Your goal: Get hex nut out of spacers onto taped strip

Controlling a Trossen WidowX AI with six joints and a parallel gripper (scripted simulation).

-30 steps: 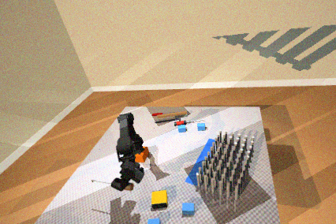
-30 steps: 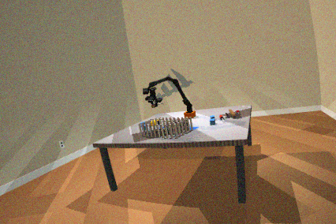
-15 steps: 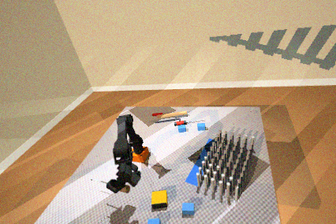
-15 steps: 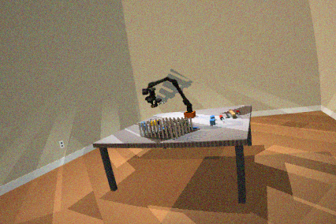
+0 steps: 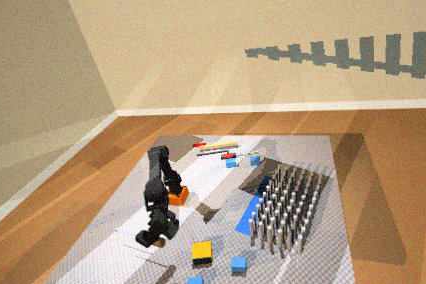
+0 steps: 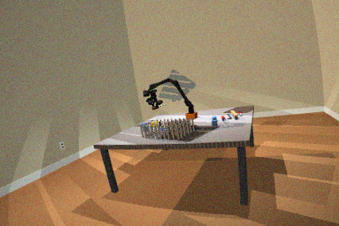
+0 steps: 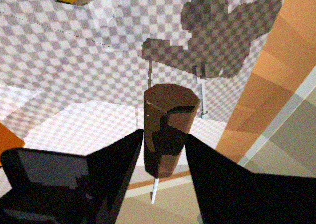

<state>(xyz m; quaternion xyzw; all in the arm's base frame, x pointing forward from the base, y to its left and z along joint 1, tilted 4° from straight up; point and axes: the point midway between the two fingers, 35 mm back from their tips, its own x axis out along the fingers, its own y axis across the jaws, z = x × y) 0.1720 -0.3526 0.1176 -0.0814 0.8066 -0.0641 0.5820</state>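
My gripper tip is 110 mm past the wooden-handled rod and 10 mm to the left of it. Round my gripper tip: yellow block 140 mm ahead, 90 mm to the left, 150 mm below; blue taped strip 280 mm ahead, 460 mm to the left, 170 mm below.
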